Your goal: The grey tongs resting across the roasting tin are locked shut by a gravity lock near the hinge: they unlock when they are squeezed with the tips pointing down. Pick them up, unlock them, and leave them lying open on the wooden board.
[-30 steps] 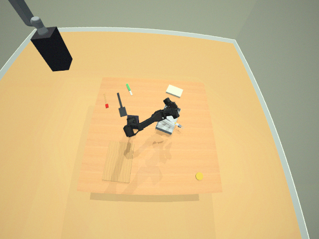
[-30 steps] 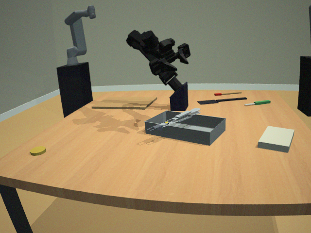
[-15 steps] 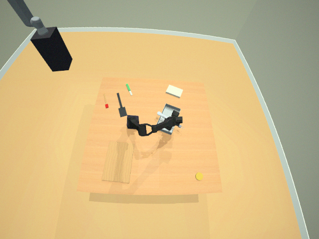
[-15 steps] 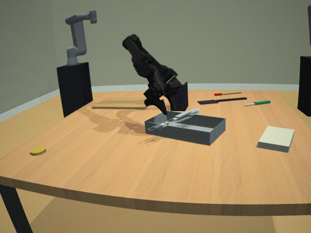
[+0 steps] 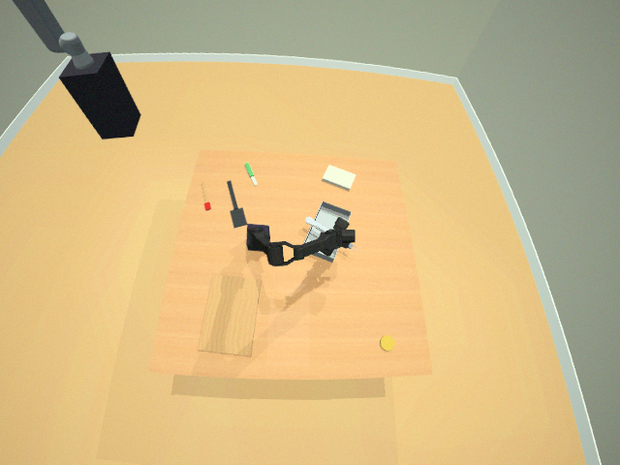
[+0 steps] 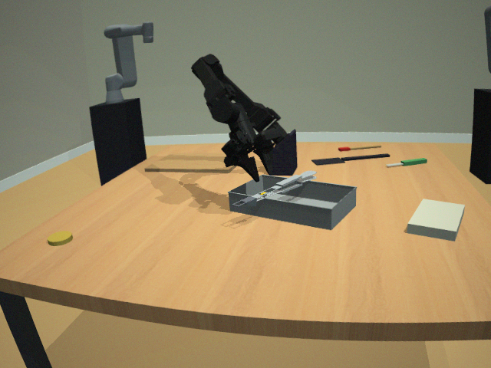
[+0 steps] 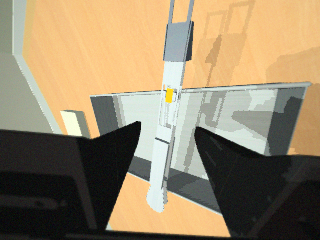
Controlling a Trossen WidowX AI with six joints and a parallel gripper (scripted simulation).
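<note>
The yellow lock piece lies 3 cm below my gripper tip and 3 cm ahead of it. From my gripper tip the other things lie so: grey roasting tin 7 cm to the left, 7 cm below, 2 cm behind; dark spatula 52 cm behind, 28 cm to the left, 9 cm below; white block 44 cm to the left, 11 cm ahead, 8 cm below.
</note>
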